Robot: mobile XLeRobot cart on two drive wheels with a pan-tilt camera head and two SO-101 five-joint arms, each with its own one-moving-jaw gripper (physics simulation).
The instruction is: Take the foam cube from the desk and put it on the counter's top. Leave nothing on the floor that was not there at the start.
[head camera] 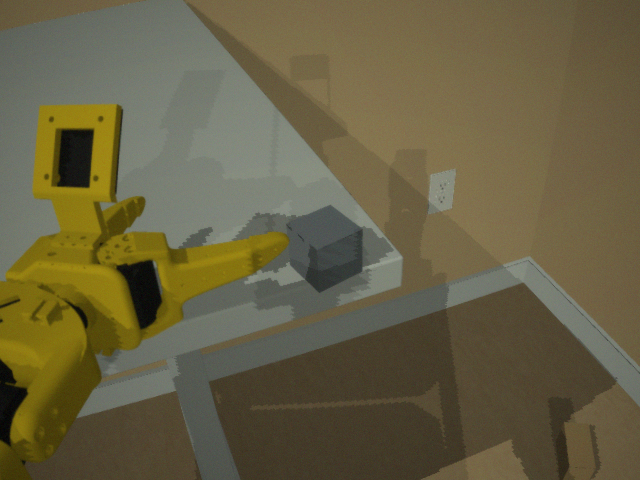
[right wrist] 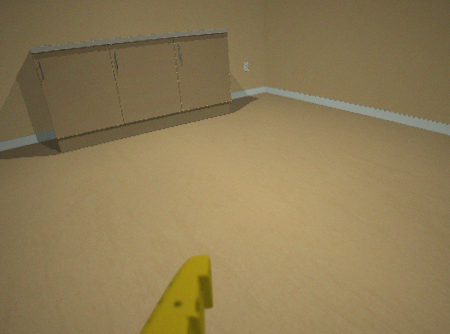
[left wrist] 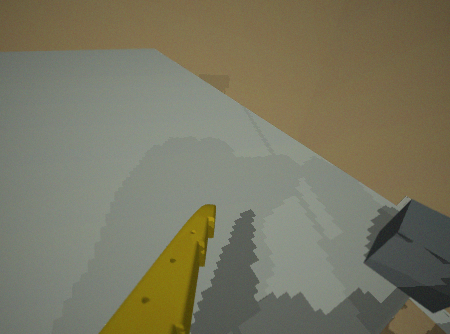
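The dark grey foam cube [head camera: 326,248] [left wrist: 417,252] sits on the pale desk [head camera: 103,62] [left wrist: 100,100], near its corner. My left gripper [head camera: 209,222] is wide open and empty, to the left of the cube in the head view. One jaw tip overlaps the cube's left edge there; whether they touch I cannot tell. In the left wrist view one notched jaw [left wrist: 187,260] shows, with the cube at the right edge, partly cut off. My right gripper is open, with one notched jaw [right wrist: 192,295] showing over the floor. The counter's top [right wrist: 135,39] shows across the room.
The counter's cabinet front [right wrist: 145,85] has three doors with handles and stands against the wall. A wall outlet [head camera: 442,191] is right of the desk corner. A pale bar [head camera: 201,408] runs down below the desk's front edge. Arm shadows fall on the desk and wall.
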